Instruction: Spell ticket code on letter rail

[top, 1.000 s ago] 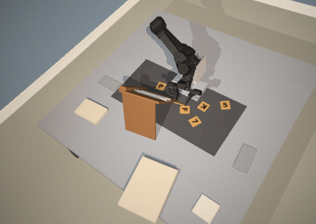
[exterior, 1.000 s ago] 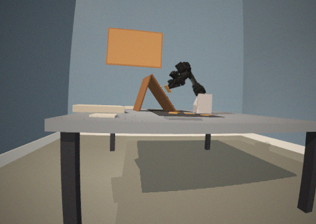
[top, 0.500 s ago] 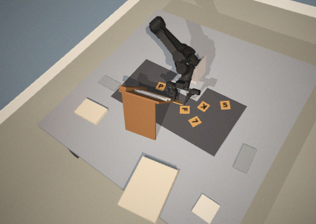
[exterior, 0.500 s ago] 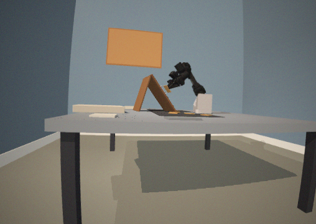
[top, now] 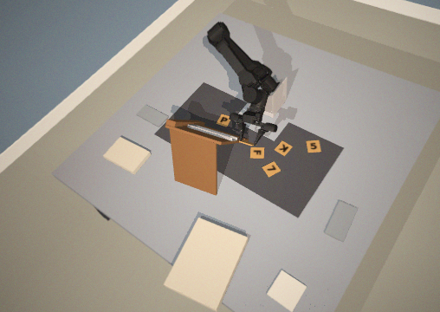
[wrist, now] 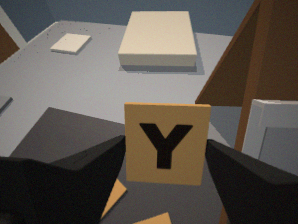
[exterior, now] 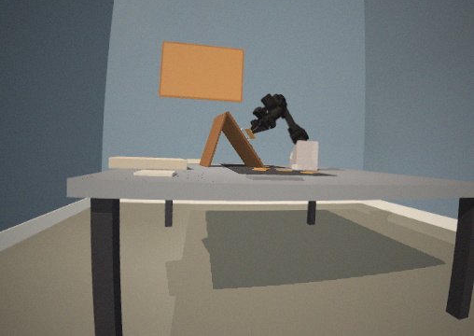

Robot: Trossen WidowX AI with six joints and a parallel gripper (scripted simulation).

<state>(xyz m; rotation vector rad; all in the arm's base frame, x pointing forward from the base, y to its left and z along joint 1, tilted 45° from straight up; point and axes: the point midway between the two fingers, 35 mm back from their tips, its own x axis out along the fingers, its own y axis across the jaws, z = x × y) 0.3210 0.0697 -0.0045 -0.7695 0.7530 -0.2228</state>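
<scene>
Right now the white ticket is 50 mm behind my gripper tip, 130 mm to the right of it and 90 mm below it. Round my gripper tip: f tile: 70 mm behind, 170 mm below; y tile: right at my gripper tip; dark mat: 140 mm behind, 80 mm to the right, 170 mm below.
</scene>
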